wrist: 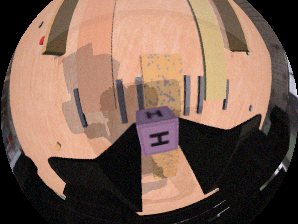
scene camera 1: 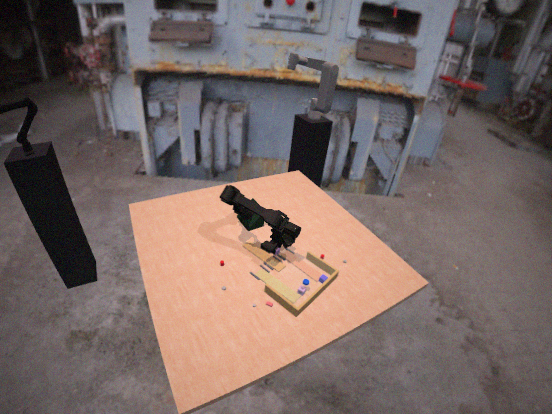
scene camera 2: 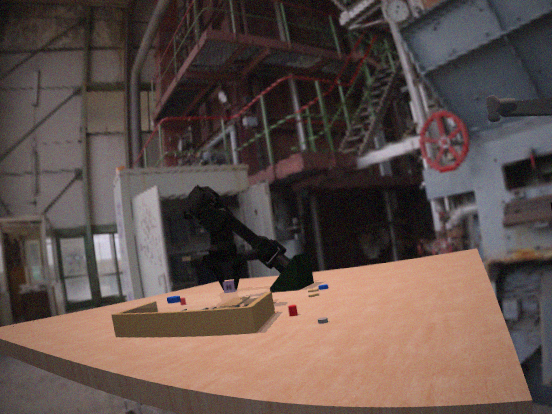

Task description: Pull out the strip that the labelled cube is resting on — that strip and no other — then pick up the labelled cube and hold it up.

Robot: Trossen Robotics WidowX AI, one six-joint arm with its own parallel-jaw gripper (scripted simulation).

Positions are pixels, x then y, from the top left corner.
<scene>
My gripper (scene camera 2: 230, 289) holds a labelled cube (wrist: 157, 127).
</scene>
